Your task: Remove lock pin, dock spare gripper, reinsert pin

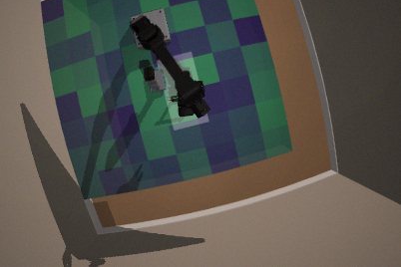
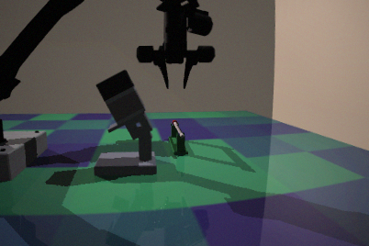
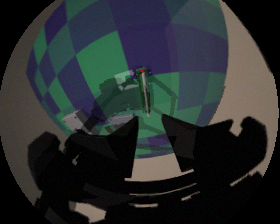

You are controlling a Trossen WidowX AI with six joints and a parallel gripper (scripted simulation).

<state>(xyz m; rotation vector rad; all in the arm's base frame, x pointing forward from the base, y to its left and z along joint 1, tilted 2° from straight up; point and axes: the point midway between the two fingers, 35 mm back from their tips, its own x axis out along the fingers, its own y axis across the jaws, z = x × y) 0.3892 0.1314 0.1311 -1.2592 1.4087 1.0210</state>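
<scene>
Now: gripper tip 12 cm above the small green bracket. Round my gripper tip: spare gripper: 12 cm to the right, 11 cm behind, 2 cm below; then grey mount: 12 cm to the right, 10 cm behind, 9 cm below.
</scene>
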